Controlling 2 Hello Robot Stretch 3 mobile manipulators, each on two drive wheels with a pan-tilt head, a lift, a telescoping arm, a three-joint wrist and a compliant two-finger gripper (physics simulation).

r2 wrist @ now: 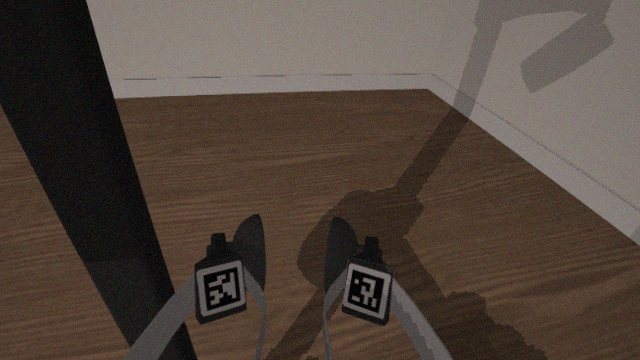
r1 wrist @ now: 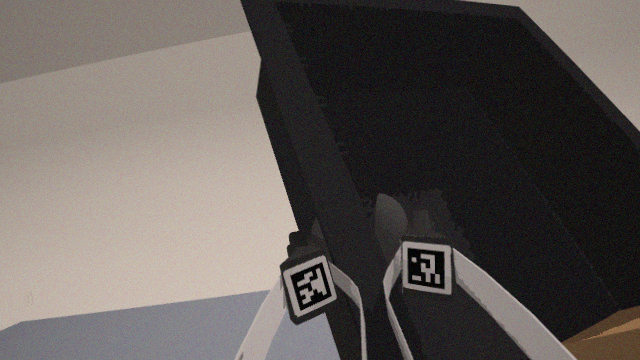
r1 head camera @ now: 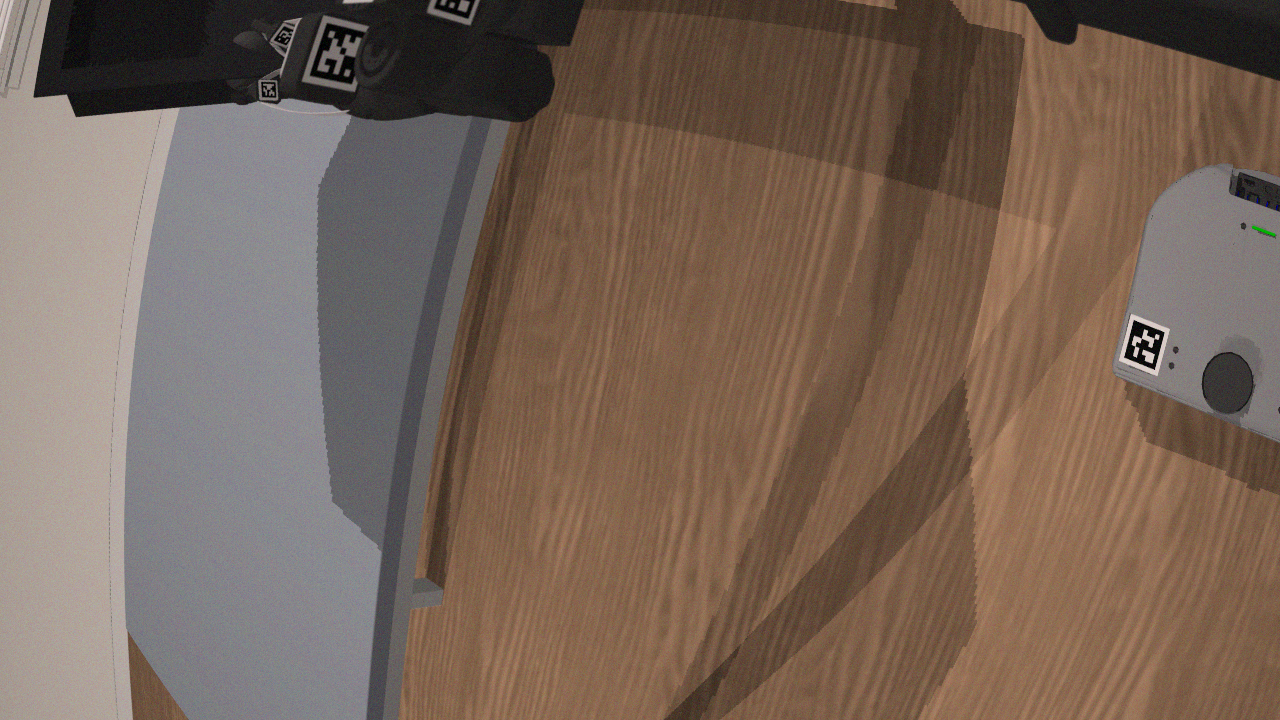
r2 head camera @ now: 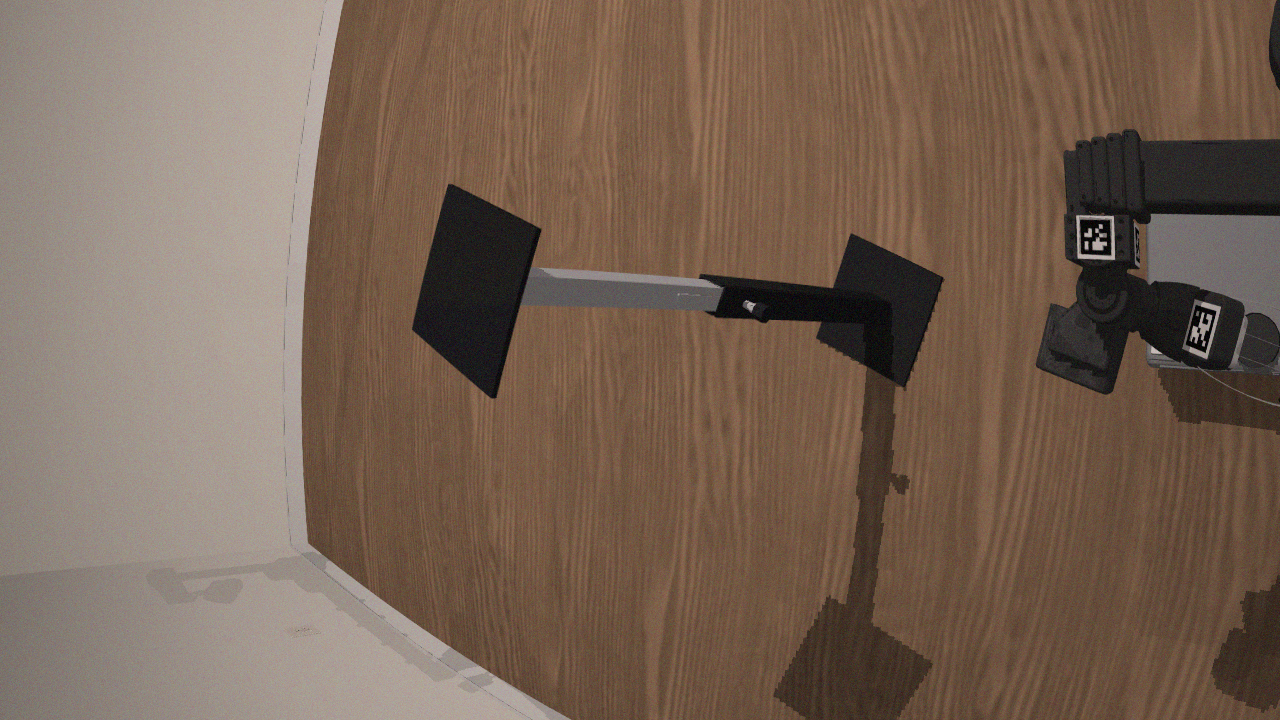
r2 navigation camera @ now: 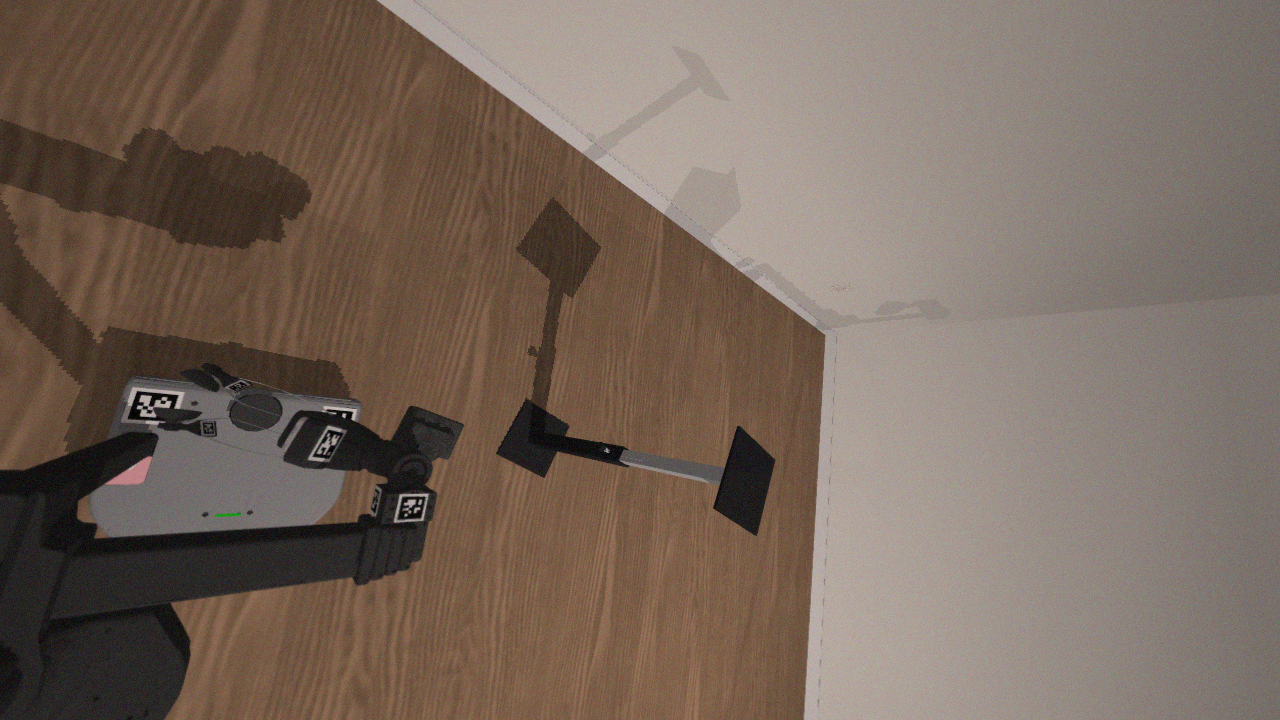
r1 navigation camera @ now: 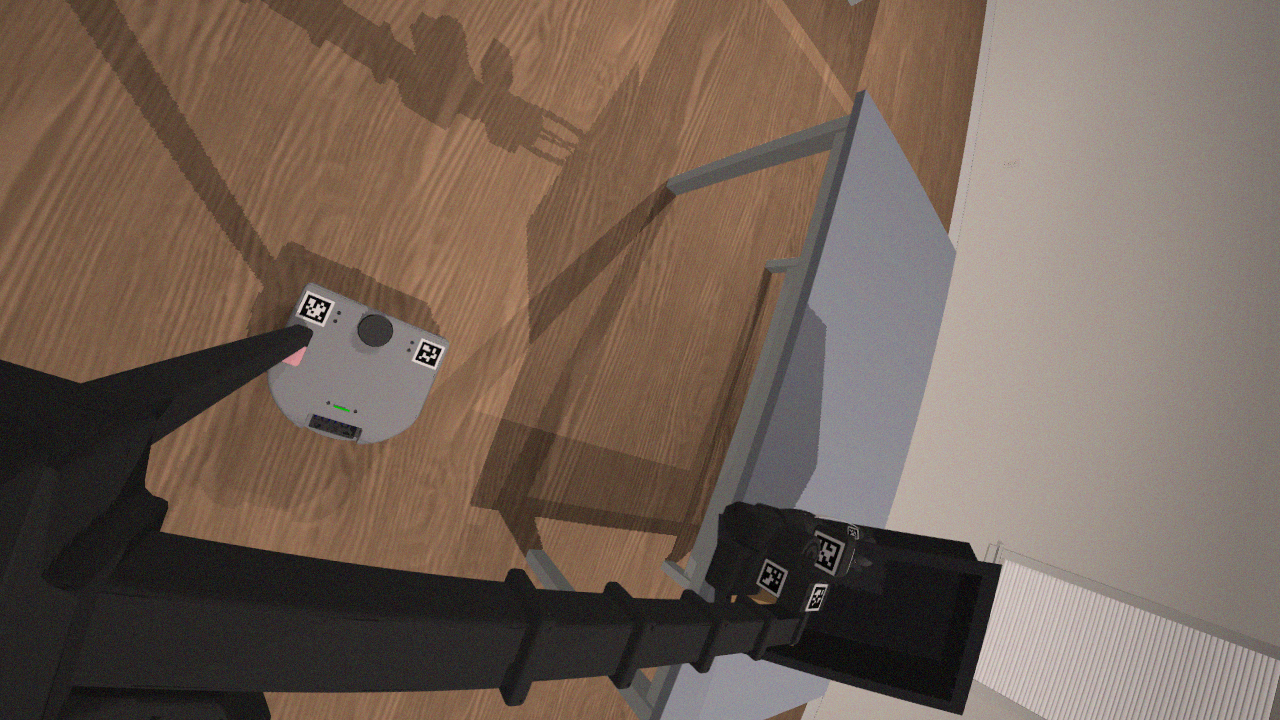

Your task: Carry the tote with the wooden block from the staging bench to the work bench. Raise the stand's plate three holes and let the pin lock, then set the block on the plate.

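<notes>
My r1 gripper [r1 head camera: 246, 64] [r1 navigation camera: 864, 550] [r1 wrist: 352, 225] is shut on a side wall of the black tote [r1 head camera: 107, 102] [r1 navigation camera: 982, 626] [r1 wrist: 320, 140], which is tilted in the r1 wrist view, over the blue-grey bench [r1 head camera: 241, 358] [r1 navigation camera: 877, 358]. Contact with the bench top cannot be judged. A bit of the wooden block [r1 navigation camera: 759, 598] [r1 wrist: 605, 332] shows in the tote; the rest is hidden. The stand's black plate [r2 head camera: 474, 291] [r2 navigation camera: 747, 483] tops a grey post [r2 head camera: 626, 291] [r2 navigation camera: 671, 466]. A pin [r2 head camera: 756, 310] [r2 navigation camera: 607, 450] sits on its black sleeve. My r2 gripper [r2 navigation camera: 189, 397] [r2 wrist: 295, 245] is open and empty, away from the stand.
The stand's square base [r2 head camera: 908, 313] [r2 navigation camera: 514, 447] is on the floor near a wall corner. A dark post [r2 wrist: 95, 200] passes left of the r2 fingers. Bench legs [r1 navigation camera: 760, 156] reach the floor beside r1's base [r1 navigation camera: 366, 385]. A white ribbed panel [r1 navigation camera: 1118, 626] is beyond the tote.
</notes>
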